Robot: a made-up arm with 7 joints.
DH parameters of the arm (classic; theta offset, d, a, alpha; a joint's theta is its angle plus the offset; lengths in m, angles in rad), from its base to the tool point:
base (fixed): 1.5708 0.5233 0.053 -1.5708
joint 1: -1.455 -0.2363 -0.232 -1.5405
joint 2: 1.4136 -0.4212 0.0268 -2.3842
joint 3: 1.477 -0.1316 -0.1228 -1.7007
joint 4: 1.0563 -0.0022 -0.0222 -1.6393
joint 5: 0 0.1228 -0.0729 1.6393
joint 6: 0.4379 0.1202 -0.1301 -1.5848
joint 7: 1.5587 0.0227 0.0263 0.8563
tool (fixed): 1.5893 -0.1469 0 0
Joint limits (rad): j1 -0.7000..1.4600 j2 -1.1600..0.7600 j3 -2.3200..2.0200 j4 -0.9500..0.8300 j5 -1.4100..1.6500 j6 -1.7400..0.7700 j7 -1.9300..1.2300
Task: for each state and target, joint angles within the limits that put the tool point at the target. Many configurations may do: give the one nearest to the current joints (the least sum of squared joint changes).
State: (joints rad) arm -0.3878 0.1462 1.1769 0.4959 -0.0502 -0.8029 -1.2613
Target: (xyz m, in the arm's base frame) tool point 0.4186 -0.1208 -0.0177
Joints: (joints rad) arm -0.5366 0.1821 1.0561 0.5082 0.0899 -0.7345 -1.3454
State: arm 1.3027 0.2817 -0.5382 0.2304 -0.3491 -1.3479 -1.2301
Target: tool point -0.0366 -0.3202 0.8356
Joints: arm 1.4600 0.4620 -0.7763 0.2873 -0.2031 -1.3193 -1.2605
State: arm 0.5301 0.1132 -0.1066 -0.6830 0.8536 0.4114 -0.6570
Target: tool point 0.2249 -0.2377 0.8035
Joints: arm 1.4600 0.0562 0.1881 -0.4699 1.0656 0.7700 -0.9998
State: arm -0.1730 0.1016 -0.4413 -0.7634 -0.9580 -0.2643 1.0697
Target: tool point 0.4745 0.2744 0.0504
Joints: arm -0.7000 0.1136 0.1343 -0.6548 -1.0969 -0.6402 0.9334
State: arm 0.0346 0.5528 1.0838 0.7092 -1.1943 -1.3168 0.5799
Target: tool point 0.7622 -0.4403 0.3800
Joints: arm 0.1647 0.1382 1.1260 0.2961 -1.4100 -1.4480 0.4544
